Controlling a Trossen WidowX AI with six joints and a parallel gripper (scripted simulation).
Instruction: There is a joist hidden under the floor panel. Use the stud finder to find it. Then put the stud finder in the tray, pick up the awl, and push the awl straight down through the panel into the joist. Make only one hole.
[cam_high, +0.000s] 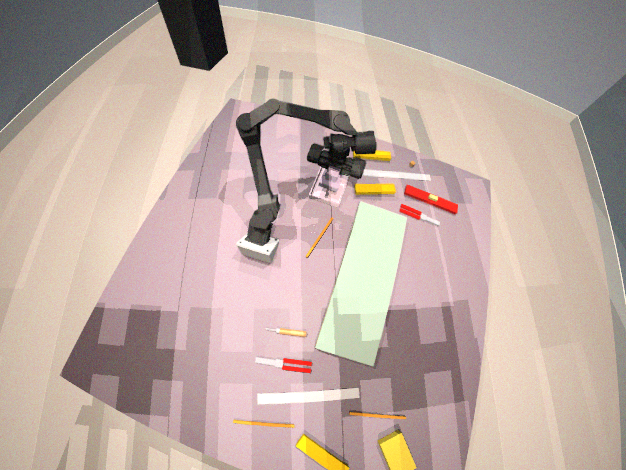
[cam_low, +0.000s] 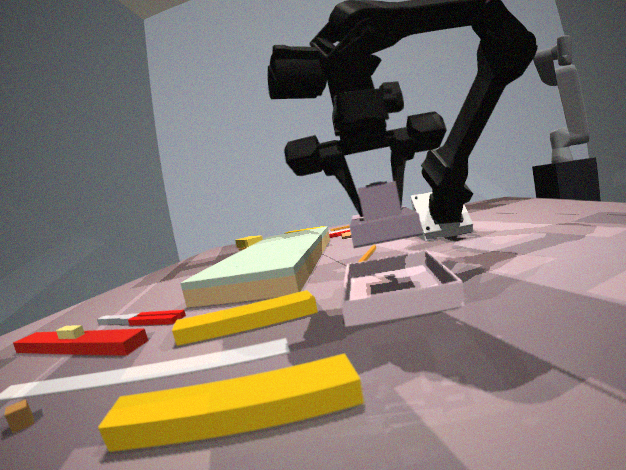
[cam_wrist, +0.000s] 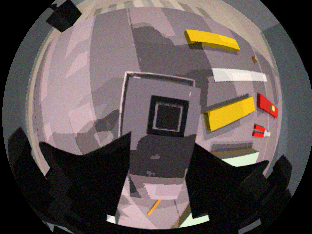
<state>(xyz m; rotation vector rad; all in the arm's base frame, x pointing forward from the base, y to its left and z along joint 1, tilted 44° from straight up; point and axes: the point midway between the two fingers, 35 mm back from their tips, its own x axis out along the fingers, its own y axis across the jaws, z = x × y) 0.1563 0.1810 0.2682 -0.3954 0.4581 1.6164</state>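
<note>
Now: gripper tip 8 cm above the tray. From my gripper tip the other things lie so: red level 40 cm ahead, 10 cm to the left, 8 cm below; stud finder 1 cm to the left, 2 cm above; awl 3 cm ahead, 56 cm to the right, 9 cm below.
</note>
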